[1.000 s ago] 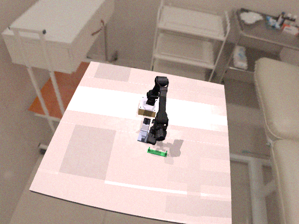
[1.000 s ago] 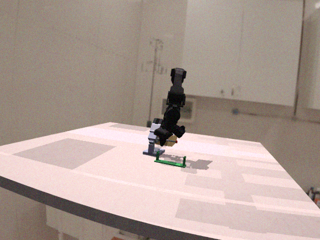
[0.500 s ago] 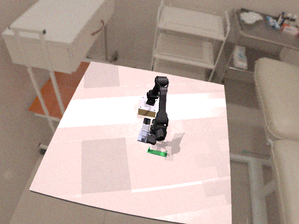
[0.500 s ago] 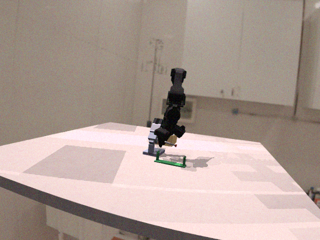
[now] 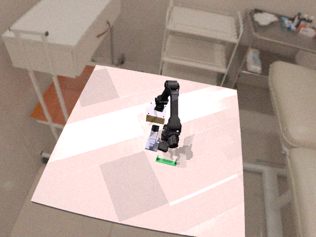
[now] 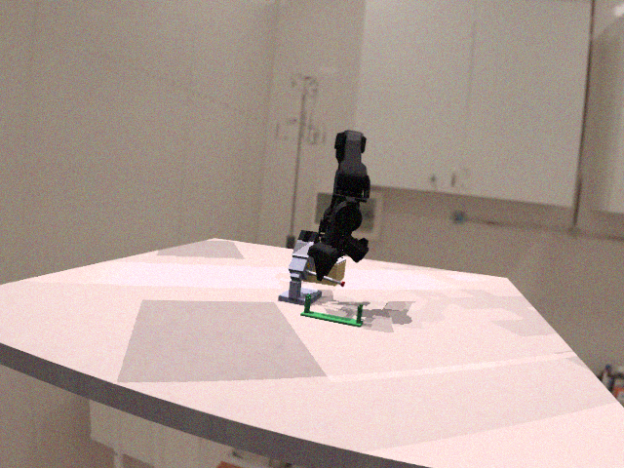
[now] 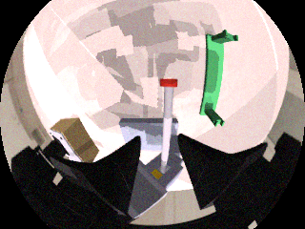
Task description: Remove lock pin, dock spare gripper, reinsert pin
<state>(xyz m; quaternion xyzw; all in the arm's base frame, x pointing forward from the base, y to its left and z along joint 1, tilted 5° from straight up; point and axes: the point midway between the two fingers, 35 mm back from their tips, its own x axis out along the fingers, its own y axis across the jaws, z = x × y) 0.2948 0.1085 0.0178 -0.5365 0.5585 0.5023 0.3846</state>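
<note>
Now: gripper tip 60 mm to the left of the grey mount and 20 mm above it. Round my gripper tip: spare gripper 60 mm to the right, 50 mm above, 20 mm behind; green rack 90 mm ahead, 70 mm to the left, 50 mm below.
</note>
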